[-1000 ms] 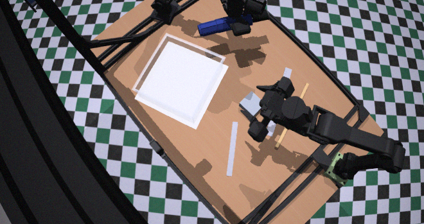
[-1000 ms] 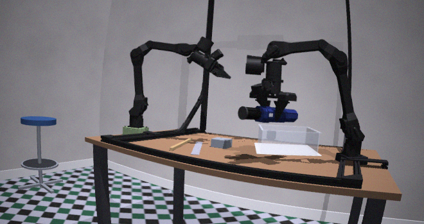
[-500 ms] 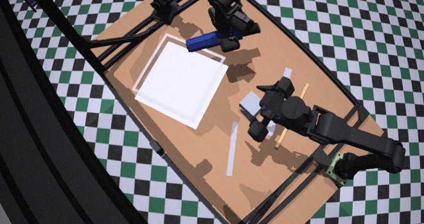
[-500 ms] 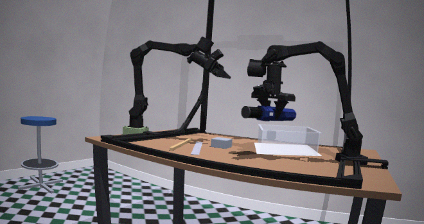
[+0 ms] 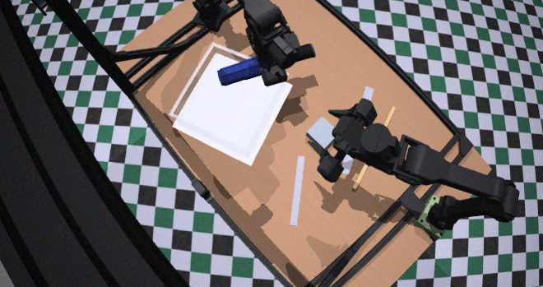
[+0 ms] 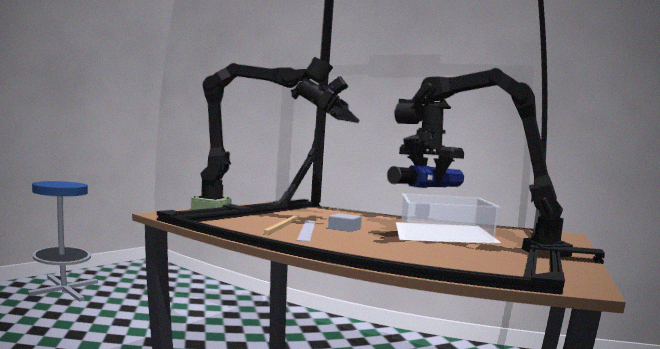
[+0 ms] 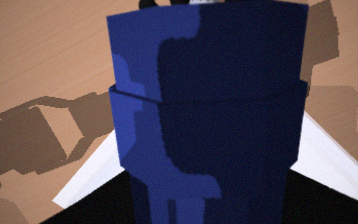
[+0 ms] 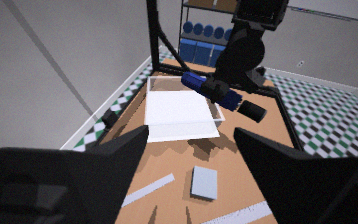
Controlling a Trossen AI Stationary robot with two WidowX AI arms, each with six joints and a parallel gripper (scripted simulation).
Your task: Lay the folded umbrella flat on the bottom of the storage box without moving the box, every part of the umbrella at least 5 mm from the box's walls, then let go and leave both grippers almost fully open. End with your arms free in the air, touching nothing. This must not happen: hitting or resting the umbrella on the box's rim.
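Now: the clear storage box 12 cm behind my left hand, 4 cm to the left of it and 13 cm below it. From my left hand the other things lie so: wooden stick 9 cm ahead, 38 cm to the right, 17 cm below; then folded umbrella 1 cm below; then grey block 23 cm to the right, 16 cm below.
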